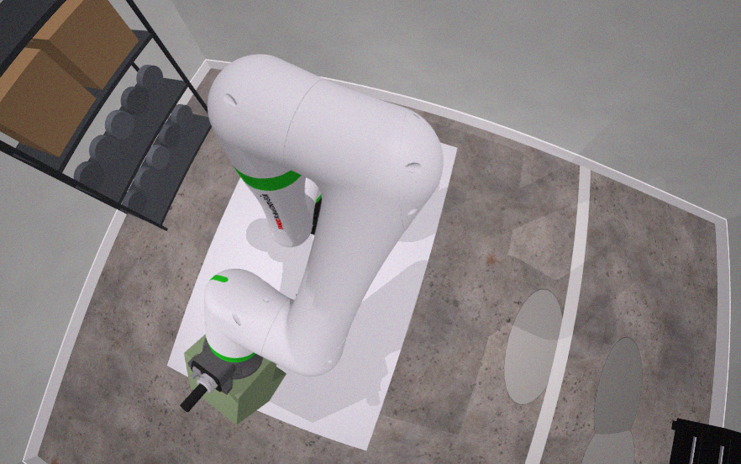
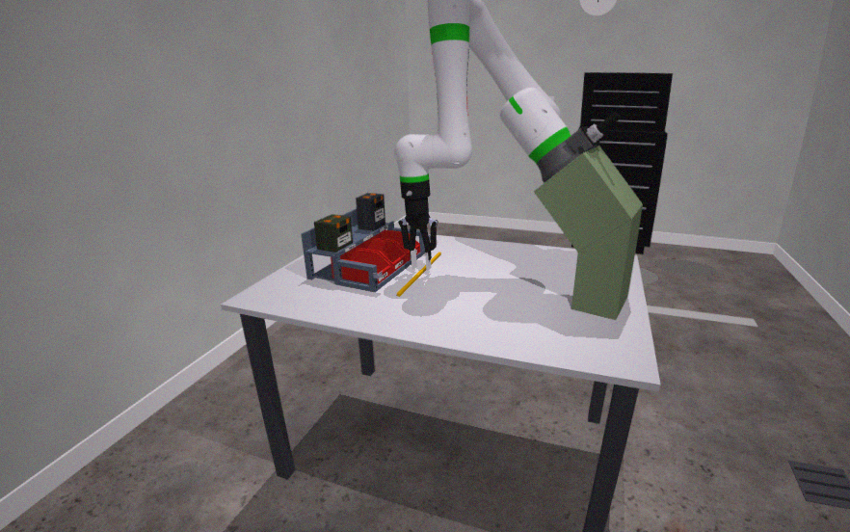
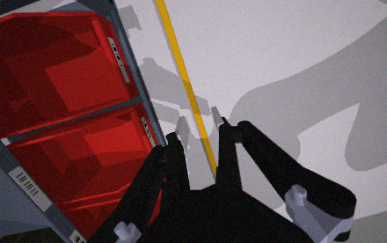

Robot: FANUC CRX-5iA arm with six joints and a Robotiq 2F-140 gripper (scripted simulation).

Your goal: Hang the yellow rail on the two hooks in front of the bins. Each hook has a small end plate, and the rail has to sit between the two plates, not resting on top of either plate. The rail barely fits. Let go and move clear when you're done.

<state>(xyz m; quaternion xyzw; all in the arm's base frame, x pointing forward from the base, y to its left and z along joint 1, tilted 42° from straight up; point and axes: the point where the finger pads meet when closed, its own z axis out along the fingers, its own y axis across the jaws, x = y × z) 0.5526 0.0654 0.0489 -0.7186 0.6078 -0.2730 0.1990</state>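
Now: the yellow rail 4 cm below my hand.
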